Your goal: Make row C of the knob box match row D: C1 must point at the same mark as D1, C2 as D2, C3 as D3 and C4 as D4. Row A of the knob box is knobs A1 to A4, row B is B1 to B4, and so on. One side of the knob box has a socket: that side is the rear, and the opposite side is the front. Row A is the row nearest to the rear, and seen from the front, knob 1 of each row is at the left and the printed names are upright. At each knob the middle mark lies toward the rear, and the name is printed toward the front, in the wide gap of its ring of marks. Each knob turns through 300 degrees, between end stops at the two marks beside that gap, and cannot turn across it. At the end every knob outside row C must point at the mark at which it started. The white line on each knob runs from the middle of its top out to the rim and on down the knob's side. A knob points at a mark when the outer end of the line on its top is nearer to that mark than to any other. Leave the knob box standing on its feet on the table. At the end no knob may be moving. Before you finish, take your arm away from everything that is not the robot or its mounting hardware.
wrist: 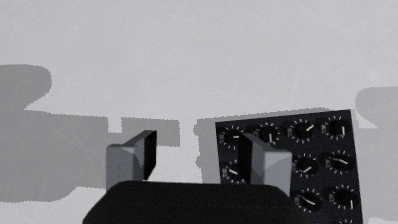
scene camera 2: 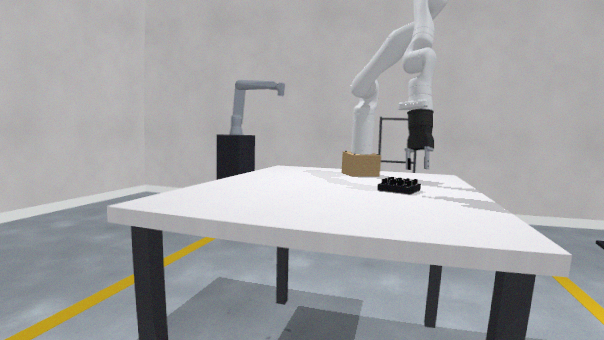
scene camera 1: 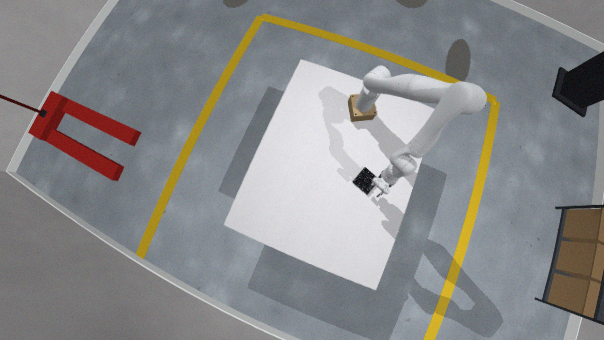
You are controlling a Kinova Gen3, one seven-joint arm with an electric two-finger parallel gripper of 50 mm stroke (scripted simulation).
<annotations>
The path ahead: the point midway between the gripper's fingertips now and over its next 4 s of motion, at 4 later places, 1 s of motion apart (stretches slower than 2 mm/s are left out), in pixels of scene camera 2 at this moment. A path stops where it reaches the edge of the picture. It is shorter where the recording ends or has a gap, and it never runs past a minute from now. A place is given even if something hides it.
The gripper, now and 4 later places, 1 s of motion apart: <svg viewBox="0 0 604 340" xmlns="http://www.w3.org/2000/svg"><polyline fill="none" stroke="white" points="417,169 402,169 406,168 406,168 401,166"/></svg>
</annotations>
